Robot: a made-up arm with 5 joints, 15 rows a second.
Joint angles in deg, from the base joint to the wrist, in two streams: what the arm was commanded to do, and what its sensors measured. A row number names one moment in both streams.
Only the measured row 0 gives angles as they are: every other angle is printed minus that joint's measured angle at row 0.
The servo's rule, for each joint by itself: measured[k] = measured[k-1] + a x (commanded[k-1-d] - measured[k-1]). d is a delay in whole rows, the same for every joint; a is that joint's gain. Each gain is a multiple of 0.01, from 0.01 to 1. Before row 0 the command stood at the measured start. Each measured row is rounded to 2 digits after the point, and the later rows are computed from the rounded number. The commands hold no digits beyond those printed.
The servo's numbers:
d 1
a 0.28 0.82 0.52 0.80 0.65
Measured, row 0: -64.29, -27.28, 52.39, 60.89, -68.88
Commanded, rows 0 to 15: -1.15, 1.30, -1.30, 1.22, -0.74; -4.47, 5.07, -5.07, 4.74, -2.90; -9.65, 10.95, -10.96, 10.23, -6.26; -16.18, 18.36, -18.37, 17.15, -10.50; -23.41, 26.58, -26.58, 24.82, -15.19; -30.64, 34.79, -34.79, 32.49, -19.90; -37.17, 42.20, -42.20, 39.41, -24.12; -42.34, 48.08, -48.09, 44.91, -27.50; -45.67, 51.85, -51.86, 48.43, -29.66; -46.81, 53.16, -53.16, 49.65, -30.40; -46.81, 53.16, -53.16, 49.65, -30.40; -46.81, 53.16, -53.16, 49.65, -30.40; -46.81, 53.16, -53.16, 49.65, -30.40; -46.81, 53.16, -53.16, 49.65, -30.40; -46.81, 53.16, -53.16, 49.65, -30.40; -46.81, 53.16, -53.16, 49.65, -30.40
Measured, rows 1 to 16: 0.00, 0.00, 0.00, 0.00, 0.00; -0.32, 1.07, -0.68, 0.98, -0.48; -1.48, 4.35, -2.96, 3.99, -2.05; -3.77, 9.76, -7.12, 8.98, -4.79; -7.24, 16.81, -12.97, 15.52, -8.50; -11.77, 24.82, -20.05, 22.96, -12.85; -17.05, 33.00, -27.71, 30.58, -17.43; -22.68, 40.54, -35.24, 37.64, -21.78; -28.18, 46.72, -41.92, 43.46, -25.50; -33.08, 50.93, -47.09, 47.44, -28.20; -36.92, 52.76, -50.25, 49.21, -29.63; -39.69, 53.09, -51.76, 49.56, -30.13; -41.68, 53.15, -52.49, 49.63, -30.31; -43.12, 53.16, -52.84, 49.65, -30.37; -44.15, 53.16, -53.01, 49.65, -30.39; -44.89, 53.16, -53.09, 49.65, -30.40
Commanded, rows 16 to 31: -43.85, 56.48, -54.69, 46.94, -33.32; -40.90, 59.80, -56.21, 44.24, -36.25; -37.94, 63.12, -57.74, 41.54, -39.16; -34.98, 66.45, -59.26, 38.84, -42.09; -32.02, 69.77, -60.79, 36.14, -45.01; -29.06, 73.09, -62.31, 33.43, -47.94; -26.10, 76.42, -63.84, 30.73, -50.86; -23.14, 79.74, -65.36, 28.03, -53.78; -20.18, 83.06, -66.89, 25.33, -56.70; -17.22, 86.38, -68.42, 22.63, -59.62; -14.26, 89.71, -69.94, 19.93, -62.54; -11.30, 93.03, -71.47, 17.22, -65.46; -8.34, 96.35, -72.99, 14.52, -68.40; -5.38, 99.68, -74.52, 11.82, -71.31; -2.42, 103.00, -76.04, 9.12, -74.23; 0.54, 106.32, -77.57, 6.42, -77.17
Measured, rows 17 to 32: -45.43, 53.16, -53.13, 49.65, -30.40; -44.99, 55.88, -53.94, 47.48, -32.30; -43.84, 59.09, -55.12, 44.89, -34.87; -42.19, 62.39, -56.48, 42.21, -37.66; -40.17, 65.72, -57.93, 39.51, -40.54; -37.89, 69.04, -59.42, 36.81, -43.45; -35.42, 72.36, -60.92, 34.11, -46.37; -32.81, 75.69, -62.44, 31.41, -49.29; -30.10, 79.01, -63.96, 28.71, -52.21; -27.32, 82.33, -65.48, 26.01, -55.13; -24.49, 85.65, -67.01, 23.31, -58.05; -21.63, 88.98, -68.53, 20.61, -60.97; -18.74, 92.30, -70.06, 17.90, -63.89; -15.83, 95.62, -71.58, 15.20, -66.82; -12.90, 98.95, -73.11, 12.50, -69.74; -9.97, 102.27, -74.63, 9.80, -72.66
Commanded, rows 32 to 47: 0.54, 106.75, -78.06, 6.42, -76.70; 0.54, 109.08, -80.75, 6.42, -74.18; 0.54, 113.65, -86.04, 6.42, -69.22; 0.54, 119.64, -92.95, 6.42, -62.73; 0.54, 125.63, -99.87, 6.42, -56.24; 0.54, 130.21, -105.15, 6.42, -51.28; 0.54, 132.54, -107.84, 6.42, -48.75; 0.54, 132.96, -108.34, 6.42, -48.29; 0.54, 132.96, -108.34, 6.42, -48.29; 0.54, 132.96, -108.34, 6.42, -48.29; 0.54, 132.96, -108.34, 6.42, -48.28; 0.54, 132.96, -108.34, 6.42, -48.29; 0.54, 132.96, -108.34, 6.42, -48.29; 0.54, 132.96, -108.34, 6.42, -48.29; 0.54, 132.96, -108.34, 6.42, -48.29; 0.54, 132.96, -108.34, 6.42, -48.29
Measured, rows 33 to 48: -7.03, 105.59, -76.16, 7.10, -75.59; -4.91, 106.54, -77.15, 6.56, -76.31; -3.38, 108.62, -79.02, 6.45, -74.93; -2.28, 112.74, -82.67, 6.43, -71.22; -1.49, 118.40, -88.02, 6.42, -65.70; -0.92, 124.33, -94.18, 6.42, -59.55; -0.51, 129.15, -99.88, 6.42, -54.17; -0.22, 131.93, -104.02, 6.42, -50.65; -0.01, 132.77, -106.27, 6.42, -49.12; 0.14, 132.93, -107.35, 6.42, -48.58; 0.25, 132.95, -107.86, 6.42, -48.39; 0.33, 132.96, -108.11, 6.42, -48.32; 0.39, 132.96, -108.23, 6.42, -48.30; 0.43, 132.96, -108.29, 6.42, -48.29; 0.46, 132.96, -108.32, 6.42, -48.29; 0.48, 132.96, -108.33, 6.42, -48.29
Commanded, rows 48 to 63: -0.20, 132.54, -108.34, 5.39, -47.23; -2.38, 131.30, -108.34, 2.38, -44.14; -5.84, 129.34, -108.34, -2.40, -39.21; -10.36, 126.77, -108.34, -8.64, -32.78; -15.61, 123.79, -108.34, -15.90, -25.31; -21.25, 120.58, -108.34, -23.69, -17.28; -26.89, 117.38, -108.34, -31.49, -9.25; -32.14, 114.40, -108.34, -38.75, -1.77; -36.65, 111.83, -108.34, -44.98, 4.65; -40.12, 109.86, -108.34, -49.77, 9.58; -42.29, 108.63, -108.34, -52.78, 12.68; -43.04, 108.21, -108.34, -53.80, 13.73; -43.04, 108.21, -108.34, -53.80, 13.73; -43.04, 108.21, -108.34, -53.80, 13.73; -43.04, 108.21, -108.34, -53.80, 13.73; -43.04, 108.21, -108.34, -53.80, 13.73
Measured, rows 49 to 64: 0.50, 132.96, -108.34, 6.42, -48.29; 0.30, 132.62, -108.34, 5.60, -47.60; -0.45, 131.54, -108.34, 3.02, -45.35; -1.96, 129.74, -108.34, -1.32, -41.36; -4.31, 127.30, -108.34, -7.18, -35.78; -7.47, 124.42, -108.34, -14.16, -28.97; -11.33, 121.27, -108.34, -21.78, -21.37; -15.69, 118.08, -108.34, -29.55, -13.49; -20.30, 115.06, -108.34, -36.91, -5.87; -24.88, 112.41, -108.34, -43.37, 0.97; -29.15, 110.32, -108.34, -48.49, 6.57; -32.83, 108.93, -108.34, -51.92, 10.54; -35.69, 108.34, -108.34, -53.42, 12.61; -37.75, 108.23, -108.34, -53.72, 13.34; -39.23, 108.21, -108.34, -53.78, 13.59; -40.30, 108.21, -108.34, -53.80, 13.68
